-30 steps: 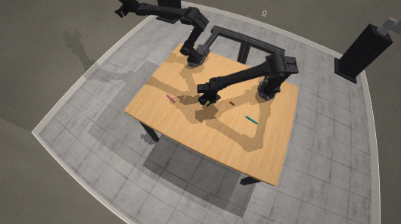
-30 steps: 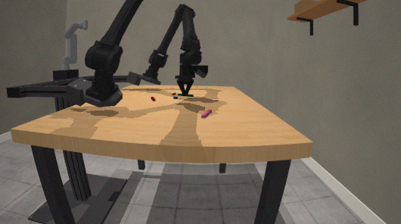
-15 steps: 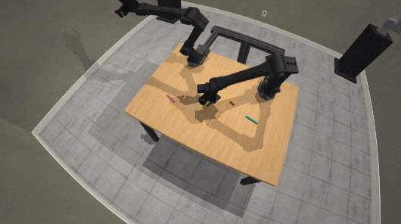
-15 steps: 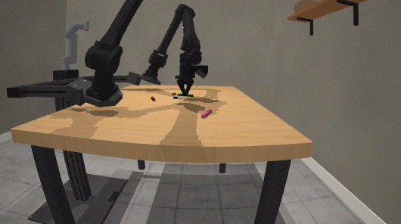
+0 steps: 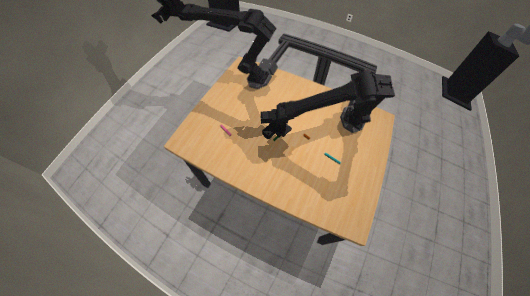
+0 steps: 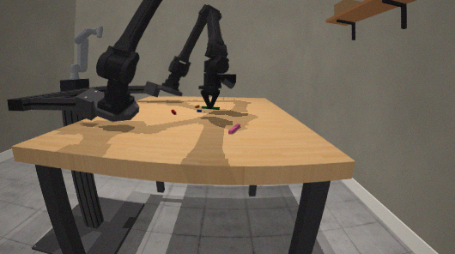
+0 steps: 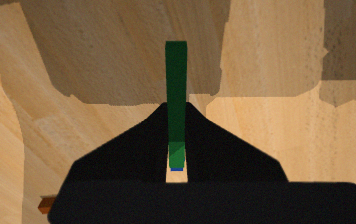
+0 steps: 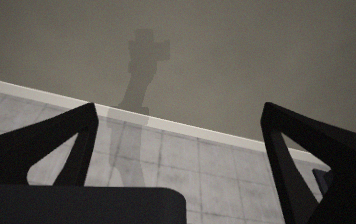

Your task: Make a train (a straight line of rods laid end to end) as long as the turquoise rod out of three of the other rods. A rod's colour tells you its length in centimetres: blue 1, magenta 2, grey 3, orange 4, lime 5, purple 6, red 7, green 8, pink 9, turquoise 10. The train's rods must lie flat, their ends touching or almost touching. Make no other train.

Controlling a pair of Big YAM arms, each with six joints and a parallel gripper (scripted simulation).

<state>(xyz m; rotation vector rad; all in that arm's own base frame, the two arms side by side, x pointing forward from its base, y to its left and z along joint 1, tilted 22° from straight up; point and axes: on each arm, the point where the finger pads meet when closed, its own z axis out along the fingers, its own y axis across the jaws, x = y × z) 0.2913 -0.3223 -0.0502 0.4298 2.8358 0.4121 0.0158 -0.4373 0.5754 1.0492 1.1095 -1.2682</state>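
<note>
Right now the green rod is right at my left hand. Also, from my left hand: red rod 150 mm behind, 30 mm to the right, 20 mm below; then orange rod 80 mm behind, 130 mm to the left, 20 mm below; then pink rod 110 mm ahead, 280 mm to the right, 20 mm below.
</note>
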